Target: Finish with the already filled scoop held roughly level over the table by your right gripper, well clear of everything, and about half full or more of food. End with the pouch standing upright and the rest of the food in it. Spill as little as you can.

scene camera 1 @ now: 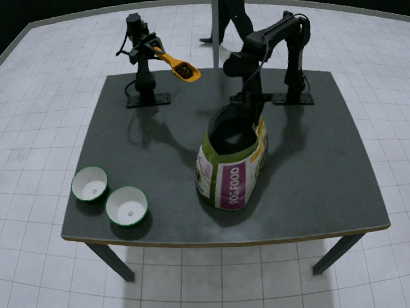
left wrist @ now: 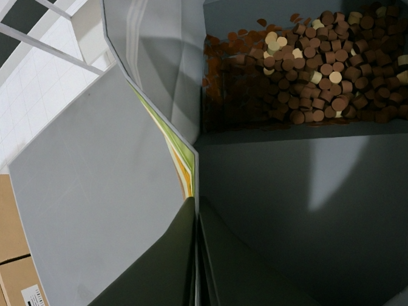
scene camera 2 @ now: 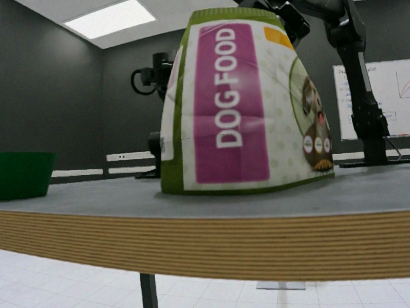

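The dog food pouch stands upright on the table, its base flat or nearly flat and its top open. Brown and cream food lies inside at its bottom. My left gripper is shut on the pouch's rim at the back right in scene camera 1. My right gripper is shut on the handle of the orange scoop. The scoop hangs over the back of the table, apart from the pouch, roughly level, with dark food in its bowl. The scoop is hidden in scene camera 2.
Two white bowls with green rims stand at the front left of the table. A green bowl side shows at the left in scene camera 2. Cardboard boxes show beyond the table edge. A person is behind the table.
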